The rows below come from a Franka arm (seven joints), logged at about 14 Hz.
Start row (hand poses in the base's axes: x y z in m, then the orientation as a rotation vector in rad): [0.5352, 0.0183, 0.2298, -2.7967, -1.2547, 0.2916]
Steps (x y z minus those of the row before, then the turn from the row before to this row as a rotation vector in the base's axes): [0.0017, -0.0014, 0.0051, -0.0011, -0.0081, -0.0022]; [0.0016, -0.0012, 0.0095, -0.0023, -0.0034, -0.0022]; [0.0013, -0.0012, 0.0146, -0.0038, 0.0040, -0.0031]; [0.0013, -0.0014, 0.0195, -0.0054, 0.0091, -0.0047]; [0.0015, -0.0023, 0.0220, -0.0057, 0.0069, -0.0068]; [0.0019, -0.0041, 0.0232, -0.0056, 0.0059, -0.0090]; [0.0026, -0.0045, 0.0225, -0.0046, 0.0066, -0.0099]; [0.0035, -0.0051, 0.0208, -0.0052, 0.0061, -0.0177]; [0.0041, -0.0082, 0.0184, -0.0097, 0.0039, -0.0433]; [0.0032, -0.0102, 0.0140, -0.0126, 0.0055, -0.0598]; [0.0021, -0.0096, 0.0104, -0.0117, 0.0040, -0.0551]
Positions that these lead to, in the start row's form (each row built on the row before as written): [0.5369, 0.0169, 0.2349, -2.8028, -1.2534, 0.2812]; [0.5385, 0.0157, 0.2444, -2.8076, -1.2514, 0.2781]; [0.5398, 0.0145, 0.2590, -2.8105, -1.2469, 0.2861]; [0.5411, 0.0131, 0.2785, -2.8130, -1.2394, 0.3021]; [0.5426, 0.0108, 0.3005, -2.8179, -1.2293, 0.3152]; [0.5445, 0.0067, 0.3237, -2.8243, -1.2162, 0.3268]; [0.5471, 0.0022, 0.3462, -2.8299, -1.2014, 0.3386]; [0.5506, -0.0029, 0.3670, -2.8400, -1.1754, 0.3497]; [0.5547, -0.0111, 0.3854, -2.8667, -1.1127, 0.3595]; [0.5579, -0.0213, 0.3994, -2.9006, -1.0249, 0.3724]; [0.5600, -0.0309, 0.4098, -2.9301, -0.9432, 0.3826]
